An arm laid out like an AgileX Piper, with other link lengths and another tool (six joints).
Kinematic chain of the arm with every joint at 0, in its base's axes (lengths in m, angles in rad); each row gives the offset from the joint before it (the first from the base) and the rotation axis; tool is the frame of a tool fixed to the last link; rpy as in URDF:
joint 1: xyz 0 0 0.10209 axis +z
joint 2: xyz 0 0 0 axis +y
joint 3: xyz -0.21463 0 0.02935 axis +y
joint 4: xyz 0.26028 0 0.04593 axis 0.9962 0 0.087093
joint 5: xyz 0 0 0 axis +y
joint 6: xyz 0.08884 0 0.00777 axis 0.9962 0 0.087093
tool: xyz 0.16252 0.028 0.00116 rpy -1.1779 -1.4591 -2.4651
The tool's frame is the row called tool.
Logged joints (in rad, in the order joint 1, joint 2, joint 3, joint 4, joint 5, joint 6), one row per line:
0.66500, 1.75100, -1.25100, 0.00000, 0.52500, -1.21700
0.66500, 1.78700, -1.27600, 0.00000, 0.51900, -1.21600
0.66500, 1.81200, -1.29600, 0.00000, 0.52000, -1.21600
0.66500, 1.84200, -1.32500, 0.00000, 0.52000, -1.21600
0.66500, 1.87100, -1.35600, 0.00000, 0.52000, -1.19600
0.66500, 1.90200, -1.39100, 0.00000, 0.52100, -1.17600
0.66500, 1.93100, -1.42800, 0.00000, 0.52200, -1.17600
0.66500, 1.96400, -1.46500, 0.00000, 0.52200, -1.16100
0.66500, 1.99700, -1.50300, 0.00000, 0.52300, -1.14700
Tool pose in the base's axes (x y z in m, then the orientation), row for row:
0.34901, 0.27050, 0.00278, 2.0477, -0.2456, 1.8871
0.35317, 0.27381, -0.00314, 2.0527, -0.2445, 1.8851
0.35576, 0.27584, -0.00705, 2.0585, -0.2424, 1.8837
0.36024, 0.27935, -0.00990, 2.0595, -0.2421, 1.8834
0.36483, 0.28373, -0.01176, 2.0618, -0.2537, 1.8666
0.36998, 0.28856, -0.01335, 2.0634, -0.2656, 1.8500
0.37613, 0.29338, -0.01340, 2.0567, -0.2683, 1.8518
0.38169, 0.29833, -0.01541, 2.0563, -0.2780, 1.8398
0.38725, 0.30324, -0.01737, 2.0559, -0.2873, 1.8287
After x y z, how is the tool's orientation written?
As angles about the fixed x, y, z axes (roll, pitch, yaw), in radians.
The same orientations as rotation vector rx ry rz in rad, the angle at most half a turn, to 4 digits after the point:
1.5201, 1.7964, 1.3269
1.5232, 1.7993, 1.3215
1.5256, 1.8037, 1.3149
1.5261, 1.8043, 1.3137
1.5482, 1.7875, 1.3145
1.5697, 1.7699, 1.3162
1.5670, 1.7649, 1.3240
1.5824, 1.7503, 1.3273
1.5967, 1.7365, 1.3306

